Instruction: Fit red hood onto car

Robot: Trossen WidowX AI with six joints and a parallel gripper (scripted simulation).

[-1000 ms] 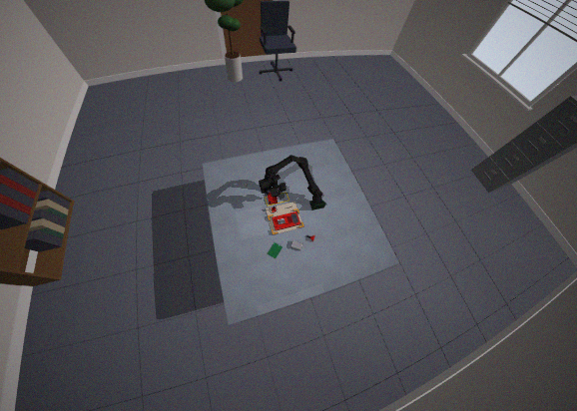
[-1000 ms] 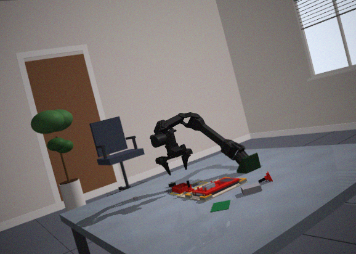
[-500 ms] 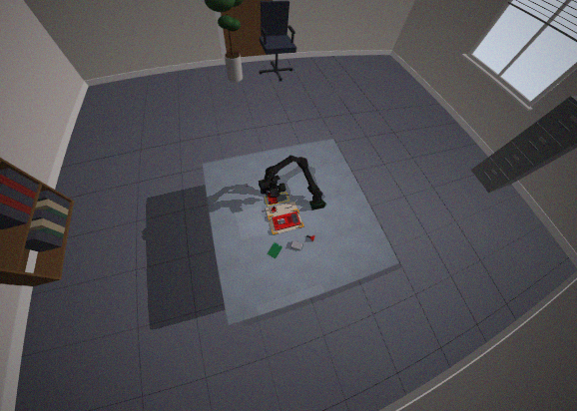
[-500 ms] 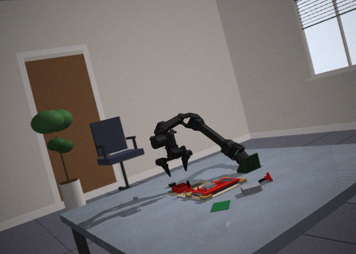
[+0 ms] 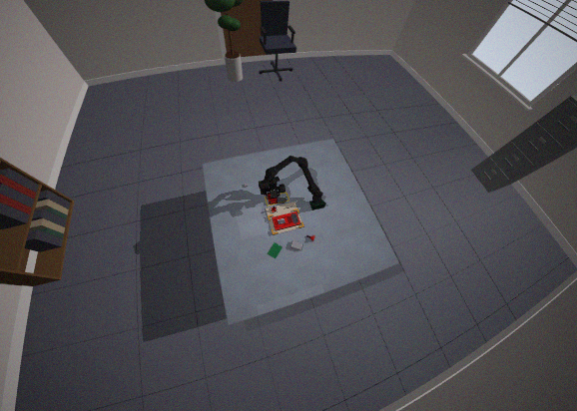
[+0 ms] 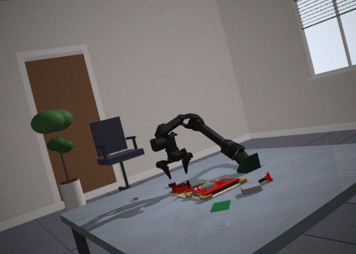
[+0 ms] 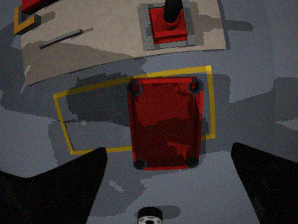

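Now: the red hood 60 mm below my gripper tip. Also, from my gripper tip: grey nut: 200 mm ahead, 150 mm to the right, 70 mm below; then green flat card: 420 mm to the left, 70 mm below, 40 mm ahead; then jig: 190 mm to the left, 60 mm below, 60 mm behind.
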